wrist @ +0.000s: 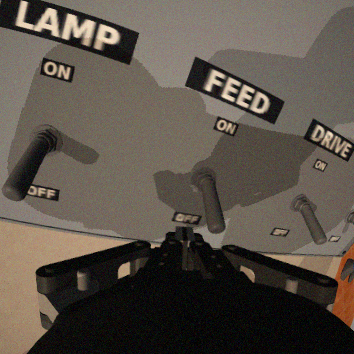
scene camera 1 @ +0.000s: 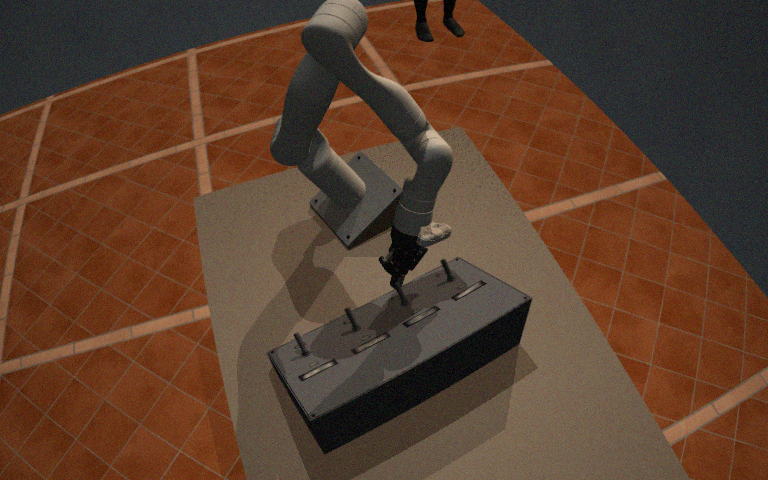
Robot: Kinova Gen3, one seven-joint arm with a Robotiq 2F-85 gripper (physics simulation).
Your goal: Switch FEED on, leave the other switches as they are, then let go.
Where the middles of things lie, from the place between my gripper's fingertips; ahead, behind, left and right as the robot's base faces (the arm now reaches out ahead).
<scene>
My gripper is now 3 cm short of the feed lever [wrist: 214, 218], 2 cm below it and 1 cm to the left of it. Round my hand: grey switch box [scene camera 1: 351, 380] 12 cm ahead, 6 cm to the right, 1 cm below.
</scene>
